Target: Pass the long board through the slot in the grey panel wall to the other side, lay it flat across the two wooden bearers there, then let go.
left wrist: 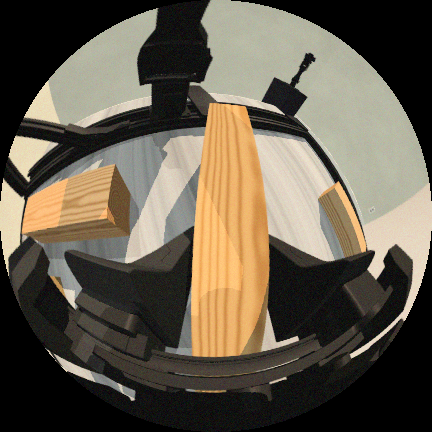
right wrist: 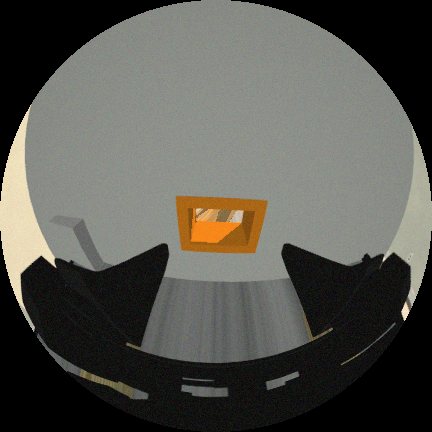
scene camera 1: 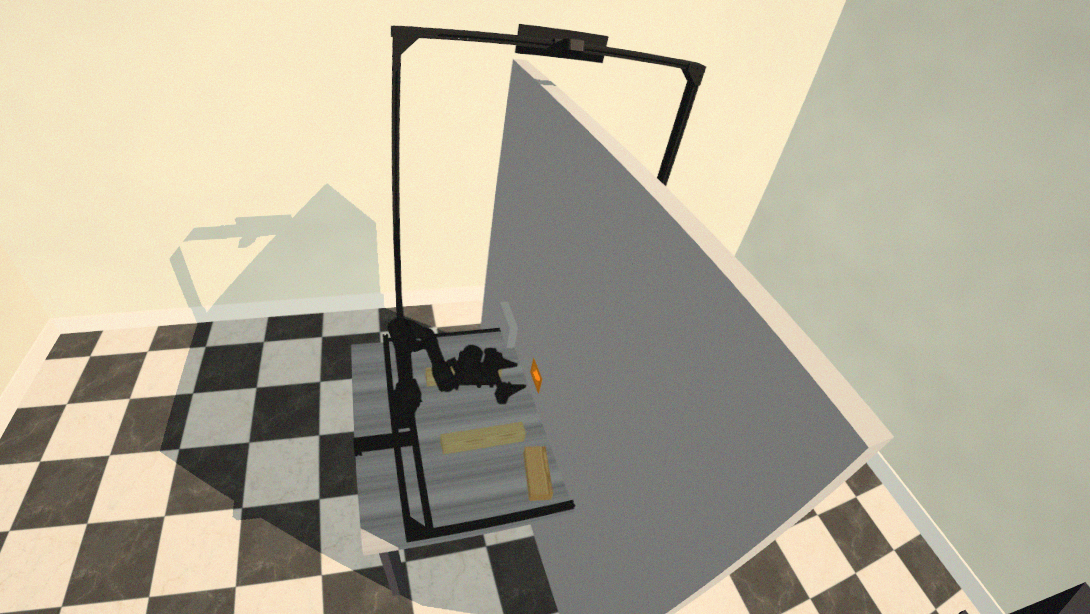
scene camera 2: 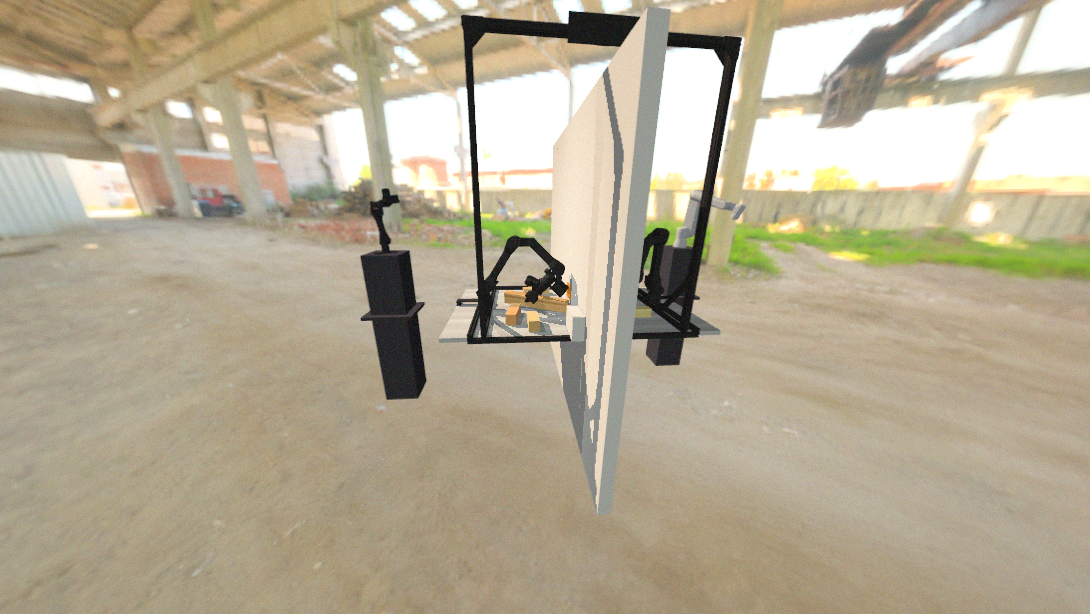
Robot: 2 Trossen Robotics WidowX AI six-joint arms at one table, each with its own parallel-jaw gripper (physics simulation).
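Seen in the pictures: left gripper, fingertip midpoint: [left wrist: 224,232] [scene camera 2: 526,300]; right gripper, fingertip midpoint: [right wrist: 227,250] [scene camera 1: 521,375]; left arm's base at its link origin: [left wrist: 168,110]; right arm's base at its link origin: [scene camera 1: 402,419] [scene camera 2: 653,302].
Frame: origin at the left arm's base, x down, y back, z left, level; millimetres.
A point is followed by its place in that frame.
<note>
The left gripper [scene camera 2: 544,288] {x -22, y -216, z 3 mm} [left wrist: 231,235] {x -22, y -216, z 3 mm} is shut on the long board [scene camera 2: 553,305] {x -16, y -351, z -73 mm} [left wrist: 227,175] {x -54, y -192, z 4 mm}, left of the grey panel wall [scene camera 1: 648,343] {x -651, y -483, z 371 mm} [scene camera 2: 583,190] {x -554, y -432, z -258 mm} [right wrist: 220,100] {x -212, y -482, z -50 mm} in scene camera 2. The slot's orange frame [scene camera 1: 538,385] {x -59, y -478, z -21 mm} [scene camera 2: 569,289] {x -81, y -441, z -10 mm} [right wrist: 221,202] {x -113, y -485, z -44 mm} is on the wall. Wood colours show through the slot in the right wrist view; I cannot tell which piece. The right gripper [scene camera 1: 520,376] {x -98, y -536, z -40 mm} [right wrist: 225,245] {x -98, y -536, z -40 mm} is open and empty, close in front of the slot. One bearer [scene camera 1: 482,439] {x -25, y -693, z 125 mm} lies on the table; the other bearer [scene camera 1: 430,376] {x -25, y -809, z -140 mm} is partly hidden by the right arm.
A wooden block [scene camera 1: 537,472] {x -18, y -562, z 261 mm} lies near the wall on the right arm's side. Blocks [scene camera 2: 513,315] {x -27, y -149, z -236 mm} [scene camera 2: 533,321] {x -29, y -233, z -318 mm} lie on the left arm's side; a block [left wrist: 75,205] {x -31, y -166, z -106 mm} and another block [left wrist: 344,220] {x -12, y -273, z 224 mm} flank the board. A grey bracket [scene camera 1: 511,329] {x -76, y -506, z -270 mm} [right wrist: 87,245] {x -34, y -498, z -270 mm} stands against the wall.
</note>
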